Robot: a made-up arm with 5 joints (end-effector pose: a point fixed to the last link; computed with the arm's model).
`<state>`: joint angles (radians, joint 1 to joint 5).
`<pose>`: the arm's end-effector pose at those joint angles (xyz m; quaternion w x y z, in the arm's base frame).
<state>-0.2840 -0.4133 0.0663 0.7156 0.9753</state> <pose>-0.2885 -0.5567 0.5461 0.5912 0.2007 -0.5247 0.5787</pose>
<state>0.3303 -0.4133 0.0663 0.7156 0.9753</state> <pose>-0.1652 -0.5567 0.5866 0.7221 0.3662 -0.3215 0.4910</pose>
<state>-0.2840 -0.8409 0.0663 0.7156 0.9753</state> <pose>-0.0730 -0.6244 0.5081 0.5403 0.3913 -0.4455 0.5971</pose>
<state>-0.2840 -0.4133 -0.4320 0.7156 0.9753</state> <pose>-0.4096 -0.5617 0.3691 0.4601 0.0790 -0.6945 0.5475</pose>
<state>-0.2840 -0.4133 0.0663 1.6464 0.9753</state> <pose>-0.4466 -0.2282 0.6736 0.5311 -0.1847 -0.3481 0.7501</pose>
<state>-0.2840 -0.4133 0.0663 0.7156 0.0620</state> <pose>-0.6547 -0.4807 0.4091 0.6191 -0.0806 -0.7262 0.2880</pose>
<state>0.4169 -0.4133 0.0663 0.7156 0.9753</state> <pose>-0.1467 -0.5567 0.5860 0.7354 0.3871 -0.2899 0.4747</pose>
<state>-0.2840 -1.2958 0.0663 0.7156 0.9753</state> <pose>0.1465 -0.6119 0.4034 0.4593 0.5743 -0.3390 0.5868</pose>
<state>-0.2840 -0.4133 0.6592 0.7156 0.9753</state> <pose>-0.0635 -0.5089 0.6540 0.6989 0.3287 -0.2816 0.5693</pose>
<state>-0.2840 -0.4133 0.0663 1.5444 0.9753</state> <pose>-0.4288 -0.2681 0.6770 0.5436 -0.1429 -0.3719 0.7387</pose>
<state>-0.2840 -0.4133 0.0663 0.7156 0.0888</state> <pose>-0.6463 -0.4872 0.4149 0.6201 -0.0723 -0.7222 0.2977</pose>
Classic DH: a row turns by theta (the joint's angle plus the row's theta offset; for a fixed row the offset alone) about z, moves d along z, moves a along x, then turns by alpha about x. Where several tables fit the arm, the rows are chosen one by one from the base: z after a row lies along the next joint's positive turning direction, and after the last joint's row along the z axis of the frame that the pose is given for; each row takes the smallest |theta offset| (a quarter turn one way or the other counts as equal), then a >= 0, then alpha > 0; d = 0 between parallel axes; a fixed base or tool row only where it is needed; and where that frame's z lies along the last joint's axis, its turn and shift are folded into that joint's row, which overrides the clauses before.
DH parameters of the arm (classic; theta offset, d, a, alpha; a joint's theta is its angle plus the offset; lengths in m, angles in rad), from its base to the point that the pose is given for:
base (fixed): 0 0.372 -0.163 -1.5708
joint 1: 0.6911 -0.0797 0.1168 -2.2114
joint 2: 0 0.0869 -0.0291 2.2114
joint 3: 0.8266 0.0049 0.01 -1.7171
joint 4: 1.563 0.2279 -0.0209 -1.6233
joint 5: -0.1465 0.0879 0.2266 1.5708
tool (fixed): 1.5708 0.3906 0 0

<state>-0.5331 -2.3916 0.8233 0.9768 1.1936</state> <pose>0.3624 0.1248 0.2893 0.0543 -0.6852 -0.3191 -0.6524</pose>
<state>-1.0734 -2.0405 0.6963 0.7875 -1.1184</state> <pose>-0.1613 -0.6905 0.7210 0.5438 0.0298 -0.6894 0.4776</pose>
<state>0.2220 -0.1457 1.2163 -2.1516 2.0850</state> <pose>-0.4237 -0.0290 0.1321 0.1805 0.4771 -0.6486 -0.5649</pose>
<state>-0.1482 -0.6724 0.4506 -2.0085 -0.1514</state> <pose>-0.5801 -0.6029 0.4519 0.6293 0.4450 0.1483 -0.6196</pose>
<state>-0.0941 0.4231 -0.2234 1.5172 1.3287</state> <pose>-0.4802 0.0644 0.4827 0.6479 -0.4171 -0.2551 0.5841</pose>
